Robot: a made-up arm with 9 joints. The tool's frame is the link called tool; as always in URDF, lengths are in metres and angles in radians. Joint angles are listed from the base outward.
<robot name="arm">
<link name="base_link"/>
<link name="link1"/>
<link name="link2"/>
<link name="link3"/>
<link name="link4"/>
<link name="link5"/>
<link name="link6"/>
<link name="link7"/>
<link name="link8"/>
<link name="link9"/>
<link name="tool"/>
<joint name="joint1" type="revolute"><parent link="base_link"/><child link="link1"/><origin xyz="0.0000 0.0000 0.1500" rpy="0.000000 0.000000 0.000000"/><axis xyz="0 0 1"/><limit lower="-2.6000" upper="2.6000"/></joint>
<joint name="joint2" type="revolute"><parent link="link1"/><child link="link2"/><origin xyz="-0.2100 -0.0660 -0.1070" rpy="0.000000 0.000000 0.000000"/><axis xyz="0 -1 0"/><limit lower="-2.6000" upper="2.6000"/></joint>
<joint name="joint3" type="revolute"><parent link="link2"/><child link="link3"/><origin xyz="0.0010 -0.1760 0.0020" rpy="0.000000 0.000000 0.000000"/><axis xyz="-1 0 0"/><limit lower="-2.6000" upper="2.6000"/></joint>
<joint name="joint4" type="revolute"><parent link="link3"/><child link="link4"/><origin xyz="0.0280 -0.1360 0.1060" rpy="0.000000 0.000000 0.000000"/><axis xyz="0 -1 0"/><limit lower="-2.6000" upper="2.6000"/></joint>
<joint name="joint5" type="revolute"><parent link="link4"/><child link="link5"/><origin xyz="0.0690 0.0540 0.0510" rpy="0.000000 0.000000 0.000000"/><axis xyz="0 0 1"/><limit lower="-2.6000" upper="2.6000"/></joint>
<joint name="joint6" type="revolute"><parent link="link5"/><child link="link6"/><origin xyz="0.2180 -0.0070 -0.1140" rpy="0.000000 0.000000 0.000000"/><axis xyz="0 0 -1"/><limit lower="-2.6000" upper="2.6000"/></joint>
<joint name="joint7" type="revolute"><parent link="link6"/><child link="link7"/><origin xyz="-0.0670 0.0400 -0.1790" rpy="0.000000 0.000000 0.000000"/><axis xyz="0 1 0"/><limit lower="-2.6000" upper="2.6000"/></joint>
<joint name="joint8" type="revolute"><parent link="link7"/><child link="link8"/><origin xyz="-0.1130 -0.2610 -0.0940" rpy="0.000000 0.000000 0.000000"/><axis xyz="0 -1 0"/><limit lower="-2.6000" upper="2.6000"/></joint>
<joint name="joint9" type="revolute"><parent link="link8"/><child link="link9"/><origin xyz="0.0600 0.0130 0.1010" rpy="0.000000 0.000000 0.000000"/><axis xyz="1 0 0"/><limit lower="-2.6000" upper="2.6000"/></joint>
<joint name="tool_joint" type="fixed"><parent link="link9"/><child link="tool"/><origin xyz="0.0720 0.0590 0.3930" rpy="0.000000 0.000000 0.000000"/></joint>
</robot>
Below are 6 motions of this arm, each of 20 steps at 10 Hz.
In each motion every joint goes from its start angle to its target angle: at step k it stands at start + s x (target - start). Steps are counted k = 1, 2, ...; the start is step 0. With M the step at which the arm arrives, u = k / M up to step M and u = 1 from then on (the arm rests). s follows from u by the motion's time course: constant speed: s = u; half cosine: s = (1 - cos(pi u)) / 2; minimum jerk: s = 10 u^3 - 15 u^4 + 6 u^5.
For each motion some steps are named. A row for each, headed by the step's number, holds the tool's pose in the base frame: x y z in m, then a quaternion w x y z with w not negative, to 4 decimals.
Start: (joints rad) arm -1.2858 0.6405 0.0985 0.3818 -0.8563 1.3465 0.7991 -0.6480 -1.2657
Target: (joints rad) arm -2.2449 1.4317 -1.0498 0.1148 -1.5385 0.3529 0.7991 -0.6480 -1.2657
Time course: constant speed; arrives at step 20
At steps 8, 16, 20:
8: -0.5368 -0.1875 0.2675 0.6002 0.4648 -0.1753 -0.6269
16: -0.4141 -0.0604 0.2848 0.6882 0.3679 -0.2331 -0.5803
20: -0.3110 -0.0205 0.3087 0.7354 0.2915 -0.2206 -0.5706

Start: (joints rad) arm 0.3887 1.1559 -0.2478 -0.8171 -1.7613 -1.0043 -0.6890 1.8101 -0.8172
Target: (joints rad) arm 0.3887 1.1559 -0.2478 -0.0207 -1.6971 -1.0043 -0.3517 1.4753 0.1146
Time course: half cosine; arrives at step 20
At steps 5, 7, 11, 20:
5: -0.2195 -0.2312 -0.4971 0.1985 -0.0744 -0.8361 -0.5059
7: -0.2143 -0.2226 -0.5125 0.2084 -0.0410 -0.8517 -0.4791
11: -0.1925 -0.2237 -0.5452 0.2160 0.0501 -0.8877 -0.4034
20: -0.1204 -0.2739 -0.5806 0.1812 0.1857 -0.9271 -0.2705

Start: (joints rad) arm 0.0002 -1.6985 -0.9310 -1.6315 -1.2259 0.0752 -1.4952 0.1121 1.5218
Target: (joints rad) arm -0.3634 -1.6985 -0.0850 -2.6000 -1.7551 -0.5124 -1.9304 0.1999 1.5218
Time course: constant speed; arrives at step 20
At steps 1, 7, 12, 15, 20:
1: -0.0423 -0.9059 0.1763 0.5309 0.3877 0.6548 -0.3729
7: 0.0463 -0.9119 -0.0002 0.4570 0.4345 0.7285 -0.2678
12: 0.1022 -0.8687 -0.1628 0.3760 0.4636 0.7773 -0.1987
15: 0.1221 -0.8238 -0.2619 0.3213 0.4762 0.8013 -0.1672
20: 0.1257 -0.7246 -0.4210 0.2241 0.4886 0.8327 -0.1331

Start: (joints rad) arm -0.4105 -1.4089 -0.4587 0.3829 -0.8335 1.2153 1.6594 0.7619 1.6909
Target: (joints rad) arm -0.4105 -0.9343 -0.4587 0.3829 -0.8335 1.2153 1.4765 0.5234 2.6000
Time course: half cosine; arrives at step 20
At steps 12, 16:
12: -0.3258 0.1525 0.0052 0.2707 -0.1053 0.6335 0.7171
16: -0.2588 0.1595 -0.0863 0.3238 -0.1146 0.7071 0.6181

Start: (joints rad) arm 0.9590 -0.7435 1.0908 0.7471 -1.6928 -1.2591 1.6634 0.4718 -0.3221
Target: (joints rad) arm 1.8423 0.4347 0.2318 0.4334 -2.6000 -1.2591 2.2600 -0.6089 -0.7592
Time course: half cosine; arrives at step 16
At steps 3, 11, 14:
3: 0.4608 0.1485 0.2376 0.6729 -0.6485 0.1958 0.2973
11: 0.5656 0.1122 -0.1059 0.4470 -0.3242 0.6005 0.5783
14: 0.3865 0.1792 -0.1586 0.2053 -0.2500 0.6270 0.7087

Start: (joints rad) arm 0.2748 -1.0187 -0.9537 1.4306 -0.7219 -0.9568 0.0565 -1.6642 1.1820
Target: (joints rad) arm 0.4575 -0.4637 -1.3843 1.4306 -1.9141 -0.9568 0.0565 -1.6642 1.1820
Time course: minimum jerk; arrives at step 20
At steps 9, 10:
9: -0.0639 -0.7918 -0.8385 0.2658 0.8187 0.3893 -0.3281
10: -0.0856 -0.6922 -0.8725 0.2048 0.8488 0.3690 -0.3185

